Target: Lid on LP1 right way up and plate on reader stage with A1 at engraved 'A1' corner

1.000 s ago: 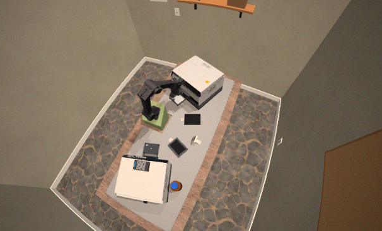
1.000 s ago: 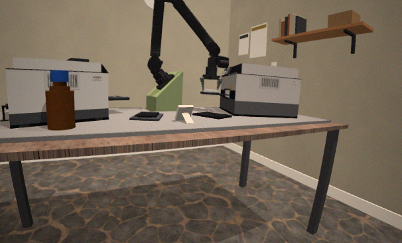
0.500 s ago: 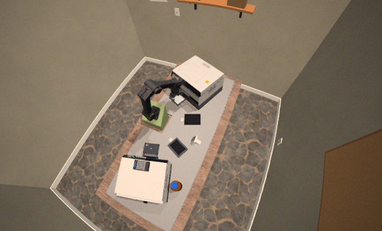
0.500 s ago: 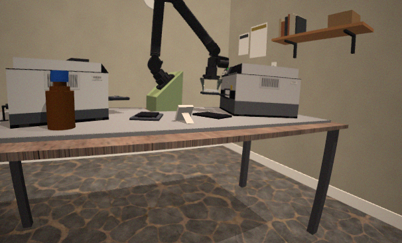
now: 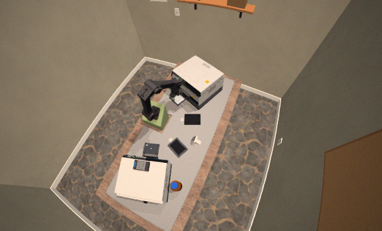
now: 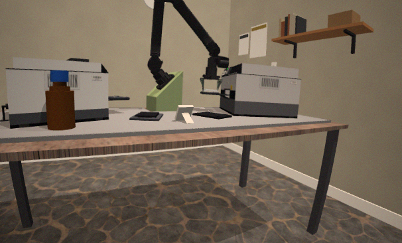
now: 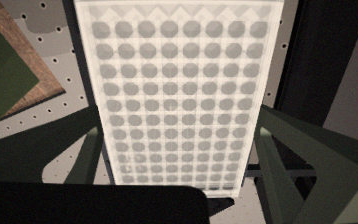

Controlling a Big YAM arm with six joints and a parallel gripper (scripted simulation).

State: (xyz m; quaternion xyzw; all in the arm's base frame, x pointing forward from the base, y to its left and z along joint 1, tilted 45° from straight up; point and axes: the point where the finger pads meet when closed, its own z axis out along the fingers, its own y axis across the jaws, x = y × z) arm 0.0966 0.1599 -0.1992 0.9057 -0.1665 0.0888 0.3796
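The lidded white well plate is right at my hand. Round my hand: black pad 220 mm ahead, 100 mm to the right, 120 mm below; dark lid 220 mm ahead, 420 mm to the right, 110 mm below; grey pad 220 mm ahead, 430 mm to the right, 120 mm below.
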